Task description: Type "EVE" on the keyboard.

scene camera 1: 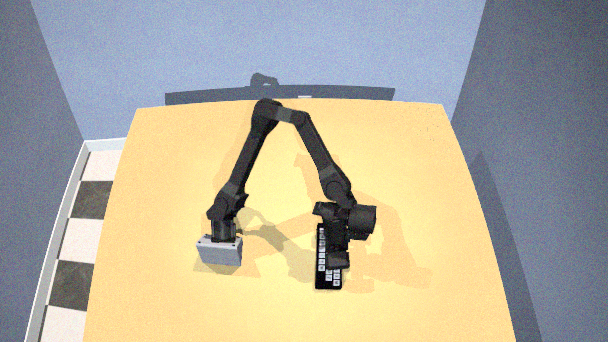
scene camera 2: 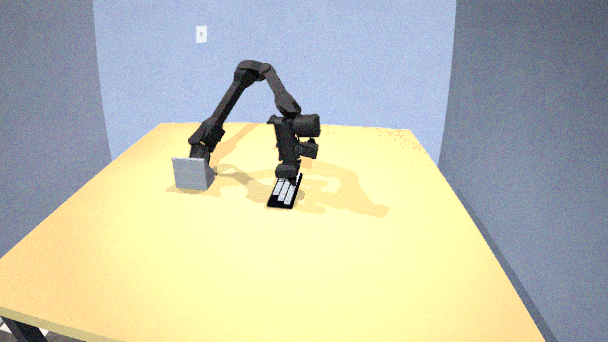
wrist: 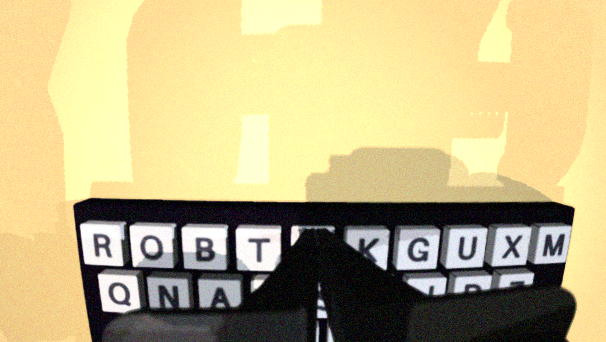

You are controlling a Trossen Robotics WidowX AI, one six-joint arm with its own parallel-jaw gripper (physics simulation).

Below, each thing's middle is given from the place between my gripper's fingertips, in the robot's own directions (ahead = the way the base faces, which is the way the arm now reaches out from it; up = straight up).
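Gripper position: my gripper is 1 cm past the K key (wrist: pixel 372 241) and 2 cm to the left of it. The T key (wrist: pixel 258 246) is 2 cm to the left of my hand. The black keyboard (scene camera 1: pixel 320 280) is 3 cm behind my hand, 1 cm to the right of it and 1 cm below it.
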